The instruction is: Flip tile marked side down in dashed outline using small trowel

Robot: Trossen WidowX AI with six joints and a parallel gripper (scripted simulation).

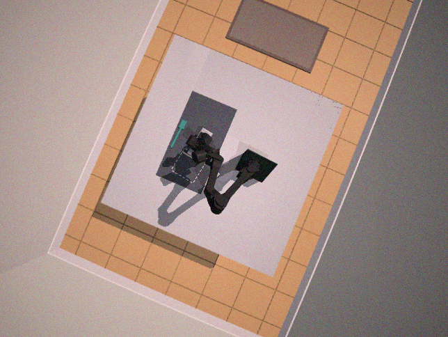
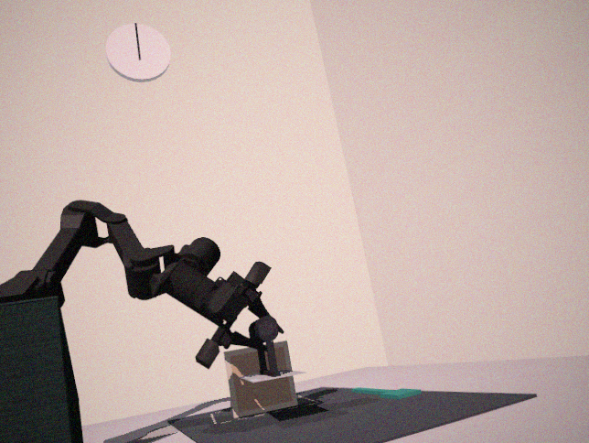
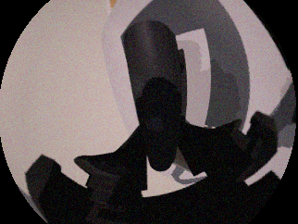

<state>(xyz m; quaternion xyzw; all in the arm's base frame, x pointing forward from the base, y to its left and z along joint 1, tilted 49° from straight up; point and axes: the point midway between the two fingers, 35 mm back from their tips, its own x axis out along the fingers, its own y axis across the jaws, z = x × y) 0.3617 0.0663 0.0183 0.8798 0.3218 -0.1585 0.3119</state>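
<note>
The cream tile is 90 mm to the left of my gripper tip, 60 mm below it and 20 mm behind it. From my gripper tip the other things lie so: teal object: 150 mm ahead, 110 mm below, 40 mm to the right; trowel: 30 mm behind, 10 mm below; dark mat: 130 mm below, 30 mm to the right, 10 mm ahead.
</note>
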